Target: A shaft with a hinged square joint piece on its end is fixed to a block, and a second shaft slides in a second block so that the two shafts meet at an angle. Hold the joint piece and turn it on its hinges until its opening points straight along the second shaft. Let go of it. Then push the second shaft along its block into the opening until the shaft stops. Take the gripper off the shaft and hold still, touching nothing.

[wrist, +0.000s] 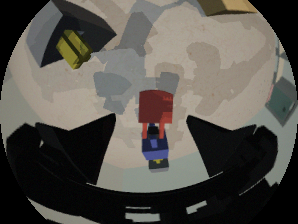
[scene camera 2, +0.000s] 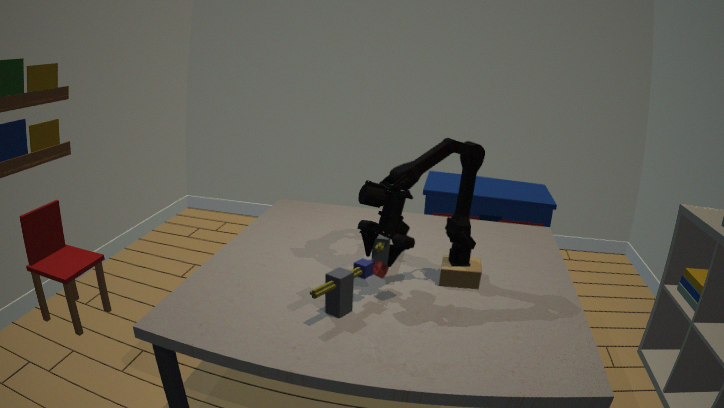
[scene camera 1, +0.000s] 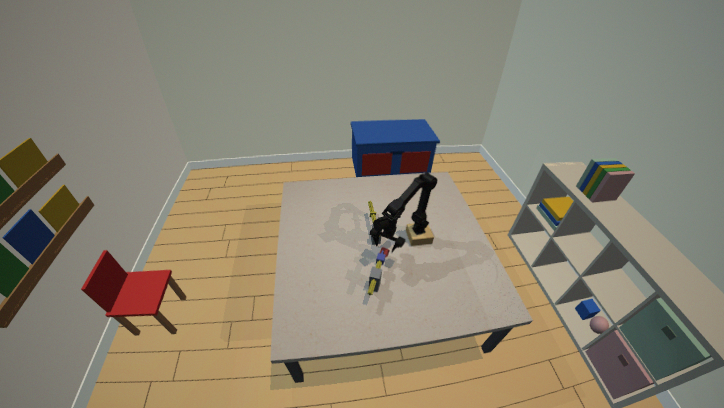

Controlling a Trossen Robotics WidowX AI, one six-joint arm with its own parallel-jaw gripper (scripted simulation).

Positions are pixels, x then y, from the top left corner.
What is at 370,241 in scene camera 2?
My gripper.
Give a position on a red joint piece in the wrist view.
At 154,107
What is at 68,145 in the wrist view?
My gripper.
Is my gripper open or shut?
Open.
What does my gripper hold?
Nothing.
